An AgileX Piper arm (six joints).
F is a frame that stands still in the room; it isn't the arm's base.
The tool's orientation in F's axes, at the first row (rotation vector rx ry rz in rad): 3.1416 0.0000 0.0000
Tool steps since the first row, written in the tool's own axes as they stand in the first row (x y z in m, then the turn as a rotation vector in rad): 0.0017 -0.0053 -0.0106 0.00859 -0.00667 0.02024; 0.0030 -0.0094 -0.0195 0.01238 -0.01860 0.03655; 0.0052 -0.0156 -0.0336 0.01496 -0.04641 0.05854; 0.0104 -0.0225 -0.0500 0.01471 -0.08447 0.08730; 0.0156 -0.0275 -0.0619 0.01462 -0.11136 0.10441; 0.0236 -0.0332 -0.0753 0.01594 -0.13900 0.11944
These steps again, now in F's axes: 0.0017 0.0053 0.0106 0.00859 0.00667 -0.02024; 0.0030 0.0094 0.0195 0.01238 0.01860 -0.03655; 0.0052 0.0156 0.0336 0.01496 0.04641 -0.05854; 0.0104 0.0225 0.0500 0.01471 0.08447 -0.08730; 0.0156 0.0275 0.0619 0.01462 0.11136 -0.10441; 0.0236 0.0332 0.0753 0.01594 0.13900 -0.11944
